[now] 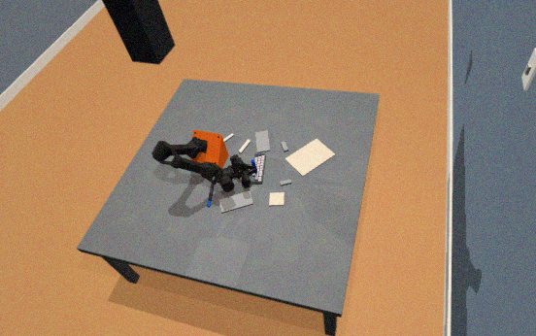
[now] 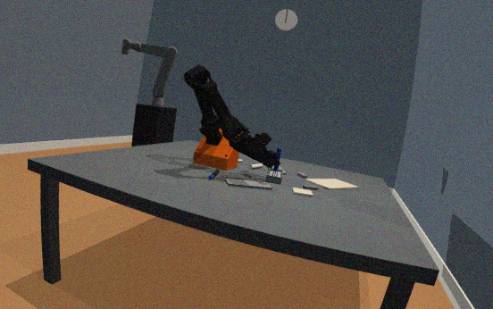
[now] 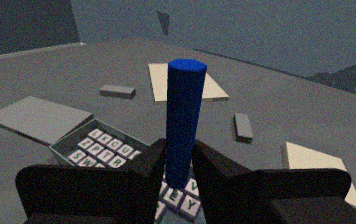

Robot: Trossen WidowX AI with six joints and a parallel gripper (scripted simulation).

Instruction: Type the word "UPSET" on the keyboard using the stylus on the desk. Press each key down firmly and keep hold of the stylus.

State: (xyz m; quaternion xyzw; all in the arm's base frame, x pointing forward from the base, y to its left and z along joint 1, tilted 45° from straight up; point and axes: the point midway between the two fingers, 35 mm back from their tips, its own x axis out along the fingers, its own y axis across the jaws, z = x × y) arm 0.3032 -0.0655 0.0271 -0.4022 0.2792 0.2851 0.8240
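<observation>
The blue stylus is 1 cm behind my gripper tip, 1 cm to the right of it and 2 cm below it. Round my gripper tip: cream square: 14 cm ahead, 11 cm to the right, 7 cm below; then grey slab: 7 cm behind, 23 cm to the left, 7 cm below; then grey plate: 5 cm behind, 18 cm to the right, 7 cm below.
</observation>
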